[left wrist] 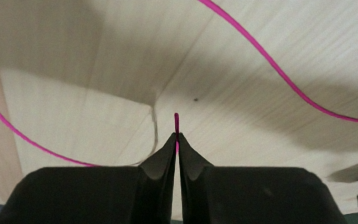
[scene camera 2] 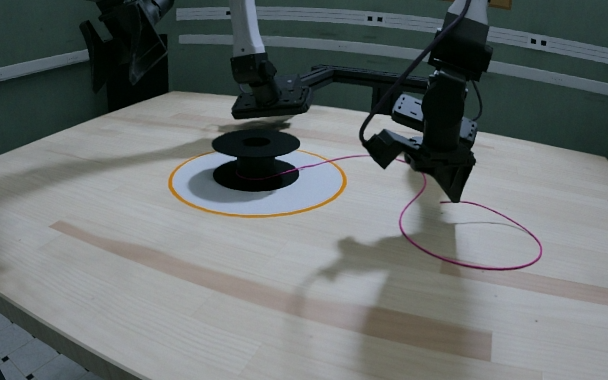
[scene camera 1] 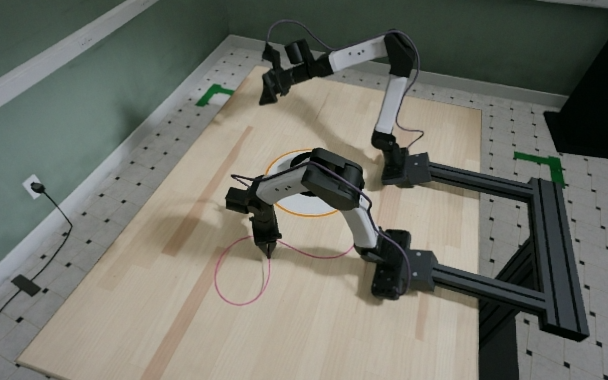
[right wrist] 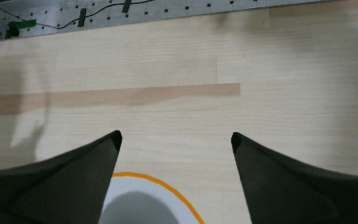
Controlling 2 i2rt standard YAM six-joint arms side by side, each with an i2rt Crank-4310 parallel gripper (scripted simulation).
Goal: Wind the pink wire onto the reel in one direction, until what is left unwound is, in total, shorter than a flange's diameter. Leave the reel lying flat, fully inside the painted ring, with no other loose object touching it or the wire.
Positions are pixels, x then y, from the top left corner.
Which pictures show my right gripper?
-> Scene camera 2, scene camera 1 and the right wrist view only.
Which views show my left gripper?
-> The left wrist view, scene camera 2 and scene camera 1 only.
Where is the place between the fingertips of my left gripper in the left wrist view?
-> At 177,135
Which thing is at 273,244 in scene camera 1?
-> My left gripper.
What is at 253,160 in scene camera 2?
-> A black reel.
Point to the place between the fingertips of my right gripper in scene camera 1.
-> At 263,99
